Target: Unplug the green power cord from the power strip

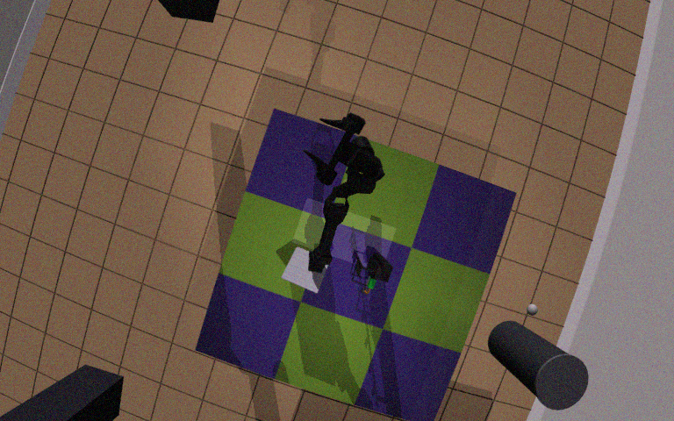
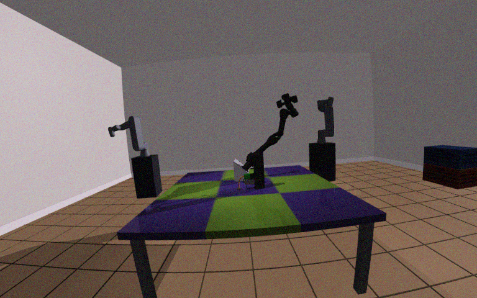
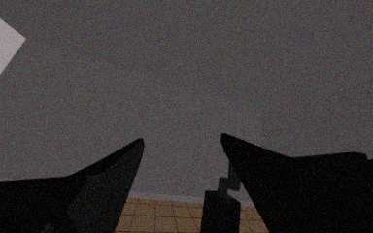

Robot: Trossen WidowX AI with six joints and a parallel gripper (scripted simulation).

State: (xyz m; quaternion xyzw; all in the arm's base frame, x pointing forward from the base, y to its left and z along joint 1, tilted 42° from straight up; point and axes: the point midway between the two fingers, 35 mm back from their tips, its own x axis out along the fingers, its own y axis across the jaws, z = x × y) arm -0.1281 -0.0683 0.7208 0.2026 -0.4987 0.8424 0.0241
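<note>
My gripper tip is now 32 cm short of the green plug, 44 cm to the left of it and 61 cm above it. Round my gripper tip: dark block 34 cm ahead, 34 cm to the right, 57 cm below.
</note>
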